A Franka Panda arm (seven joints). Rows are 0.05 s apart.
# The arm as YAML. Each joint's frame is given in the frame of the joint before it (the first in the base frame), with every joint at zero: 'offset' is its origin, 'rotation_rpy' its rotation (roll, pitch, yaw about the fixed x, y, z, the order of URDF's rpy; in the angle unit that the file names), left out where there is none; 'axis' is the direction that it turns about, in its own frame. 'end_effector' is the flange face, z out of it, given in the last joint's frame.
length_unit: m
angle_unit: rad
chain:
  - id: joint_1
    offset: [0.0, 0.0, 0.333]
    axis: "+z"
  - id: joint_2
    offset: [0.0, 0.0, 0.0]
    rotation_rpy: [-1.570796, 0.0, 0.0]
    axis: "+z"
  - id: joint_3
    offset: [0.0, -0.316, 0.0]
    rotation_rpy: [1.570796, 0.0, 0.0]
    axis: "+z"
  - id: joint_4
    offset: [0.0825, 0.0, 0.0]
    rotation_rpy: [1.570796, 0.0, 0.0]
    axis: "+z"
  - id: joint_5
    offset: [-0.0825, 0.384, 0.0]
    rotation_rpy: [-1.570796, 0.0, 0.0]
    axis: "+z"
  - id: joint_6
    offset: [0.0, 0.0, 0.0]
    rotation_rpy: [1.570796, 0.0, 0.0]
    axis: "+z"
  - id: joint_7
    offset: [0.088, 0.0, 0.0]
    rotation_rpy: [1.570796, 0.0, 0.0]
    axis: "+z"
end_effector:
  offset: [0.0, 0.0, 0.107]
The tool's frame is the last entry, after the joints.
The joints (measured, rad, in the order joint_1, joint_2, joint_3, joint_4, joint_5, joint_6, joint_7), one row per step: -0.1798, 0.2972, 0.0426, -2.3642, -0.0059, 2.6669, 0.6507; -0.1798, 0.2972, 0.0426, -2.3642, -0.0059, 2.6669, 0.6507; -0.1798, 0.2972, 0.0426, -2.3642, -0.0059, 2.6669, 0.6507; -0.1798, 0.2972, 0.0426, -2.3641, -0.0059, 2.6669, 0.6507; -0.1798, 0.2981, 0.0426, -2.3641, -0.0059, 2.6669, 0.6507; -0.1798, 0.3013, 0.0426, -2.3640, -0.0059, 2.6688, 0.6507; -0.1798, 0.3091, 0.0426, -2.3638, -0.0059, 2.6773, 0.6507; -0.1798, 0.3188, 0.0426, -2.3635, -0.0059, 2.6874, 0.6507; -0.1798, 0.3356, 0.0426, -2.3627, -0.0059, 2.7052, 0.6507; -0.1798, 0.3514, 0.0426, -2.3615, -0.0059, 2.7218, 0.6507; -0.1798, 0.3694, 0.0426, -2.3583, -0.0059, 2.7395, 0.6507; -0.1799, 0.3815, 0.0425, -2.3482, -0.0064, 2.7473, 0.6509; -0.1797, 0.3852, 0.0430, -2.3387, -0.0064, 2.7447, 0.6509; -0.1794, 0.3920, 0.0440, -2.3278, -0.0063, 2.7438, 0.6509
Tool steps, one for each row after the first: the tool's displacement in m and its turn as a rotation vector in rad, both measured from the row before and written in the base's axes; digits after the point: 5 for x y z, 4 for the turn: 0.00000, 0.00000, 0.00000, 0.0000, 0.0000, 0.0000; 0.00000, 0.00000, 0.00000, 0.0000, 0.0000, 0.0000; 0.00004, -0.00001, 0.00003, 0.0000, -0.0001, 0.0000; -0.00012, 0.00002, -0.00046, 0.0002, 0.0009, 0.0000; -0.00017, 0.00004, -0.00143, 0.0003, 0.0012, 0.0000; -0.00005, 0.00005, -0.00316, 0.0002, -0.0009, -0.0001; -0.00013, 0.00007, -0.00395, 0.0003, -0.0008, -0.0001; -0.00016, 0.00011, -0.00672, 0.0005, -0.0019, -0.0002; -0.00008, 0.00009, -0.00618, 0.0004, -0.0021, -0.0002; 0.00043, 0.00003, -0.00657, 0.0004, -0.0030, -0.0003; 0.00313, -0.00051, -0.00226, -0.0005, -0.0058, -0.0002; 0.00317, -0.00010, 0.00091, -0.0001, -0.0032, 0.0005; 0.00347, 0.00020, -0.00008, 0.0002, -0.0033, 0.0010
